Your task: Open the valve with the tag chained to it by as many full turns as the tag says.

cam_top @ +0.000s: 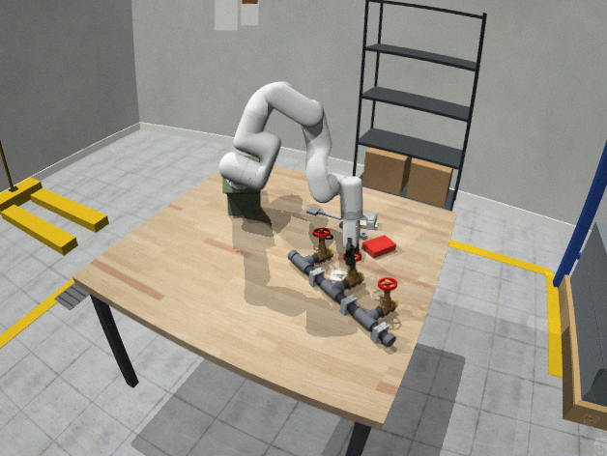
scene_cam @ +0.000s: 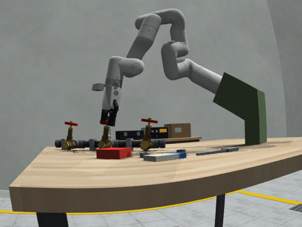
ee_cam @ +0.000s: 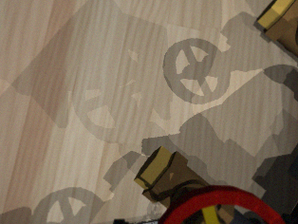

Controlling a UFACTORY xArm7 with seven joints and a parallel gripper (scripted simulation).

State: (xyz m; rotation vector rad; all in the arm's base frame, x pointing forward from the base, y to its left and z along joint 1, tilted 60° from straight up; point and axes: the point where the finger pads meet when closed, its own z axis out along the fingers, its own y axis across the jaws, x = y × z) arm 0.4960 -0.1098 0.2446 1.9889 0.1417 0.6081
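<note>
Now: hand 5 cm past the white tag, 3 cm to the right of it and 12 cm above it. The rest, counted from my hand: red block: 11 cm ahead, 24 cm to the left, 11 cm below; then grey wrench: 16 cm behind, 47 cm to the left, 12 cm below; then blue flat tool: 4 cm ahead, 42 cm to the left, 12 cm below.
</note>
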